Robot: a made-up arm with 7 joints.
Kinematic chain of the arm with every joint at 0, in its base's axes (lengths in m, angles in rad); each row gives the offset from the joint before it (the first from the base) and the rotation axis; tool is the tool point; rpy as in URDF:
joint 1: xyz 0 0 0.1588 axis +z
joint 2: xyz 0 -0.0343 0.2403 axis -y
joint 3: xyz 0 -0.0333 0.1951 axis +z
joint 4: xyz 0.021 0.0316 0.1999 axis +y
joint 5: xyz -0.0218 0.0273 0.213 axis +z
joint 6: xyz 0 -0.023 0.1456 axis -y
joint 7: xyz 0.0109 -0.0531 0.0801 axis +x
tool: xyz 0 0 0 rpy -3.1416 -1.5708 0
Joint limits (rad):
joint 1: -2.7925..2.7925
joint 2: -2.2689..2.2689
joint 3: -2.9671..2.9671
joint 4: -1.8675..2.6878
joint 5: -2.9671..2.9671
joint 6: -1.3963..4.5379
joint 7: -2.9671..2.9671
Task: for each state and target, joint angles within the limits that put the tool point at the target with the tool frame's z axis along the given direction. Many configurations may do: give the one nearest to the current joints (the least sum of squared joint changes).
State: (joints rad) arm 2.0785 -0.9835 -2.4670 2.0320 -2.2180 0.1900 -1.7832
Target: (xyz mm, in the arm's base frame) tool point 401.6 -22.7 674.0 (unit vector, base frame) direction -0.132 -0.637 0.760
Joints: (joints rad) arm 1.8076 -0.6433 -2.5376 2.3217 -2.2418 0.2712 -1.7832
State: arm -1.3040 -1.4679 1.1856 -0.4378 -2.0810 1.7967 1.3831
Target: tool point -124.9 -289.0 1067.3 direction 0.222 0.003 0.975
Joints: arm -1.6075 -0.6218 1.6231 0.0153 -1.9721 2.2311 1.3831
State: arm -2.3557 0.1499 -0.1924 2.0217 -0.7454 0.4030 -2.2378
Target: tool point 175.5 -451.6 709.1 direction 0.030 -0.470 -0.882
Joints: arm -1.5841 -0.1961 0.5520 1.8134 -0.4535 0.8140 -2.2378
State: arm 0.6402 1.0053 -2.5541 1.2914 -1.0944 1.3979 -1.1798
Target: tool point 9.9 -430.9 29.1 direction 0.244 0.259 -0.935
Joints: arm 0.8704 1.5663 -2.9671 1.9710 -1.7672 1.4248 -1.1798
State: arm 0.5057 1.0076 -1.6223 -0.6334 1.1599 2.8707 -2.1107
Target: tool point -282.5 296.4 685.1 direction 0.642 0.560 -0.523
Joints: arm -0.3332 1.0513 -1.9369 -1.2950 0.5701 2.7197 -2.1107
